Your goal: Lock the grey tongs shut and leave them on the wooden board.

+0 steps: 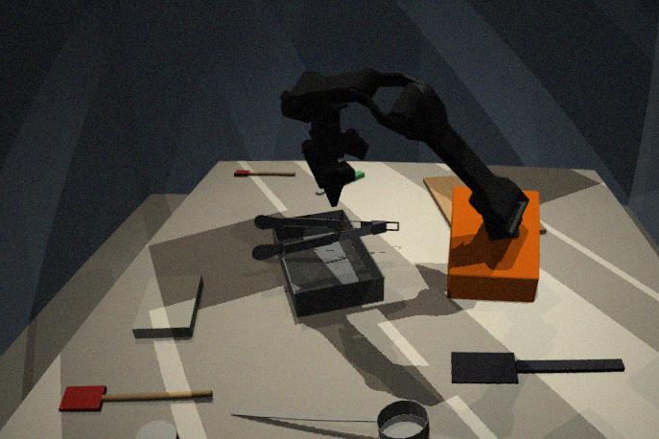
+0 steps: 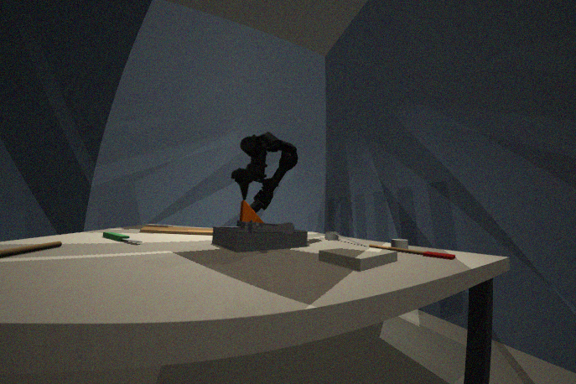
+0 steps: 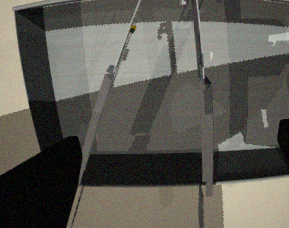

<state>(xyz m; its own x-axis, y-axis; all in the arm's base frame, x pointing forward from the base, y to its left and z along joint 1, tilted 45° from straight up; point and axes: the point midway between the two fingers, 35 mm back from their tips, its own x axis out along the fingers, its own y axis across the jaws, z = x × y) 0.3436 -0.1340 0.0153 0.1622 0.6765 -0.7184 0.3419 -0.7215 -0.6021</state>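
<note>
My gripper tip is now 30 mm past the yellow mark, 40 mm to the left of it and 90 mm above it. From my gripper tip the other things lie so: green-handled tool: 10 mm ahead, 400 mm to the right, 150 mm below; then slab: 320 mm ahead, 190 mm to the left, 150 mm below; then grey roasting tin: 20 mm ahead, 30 mm to the left, 130 mm below.
</note>
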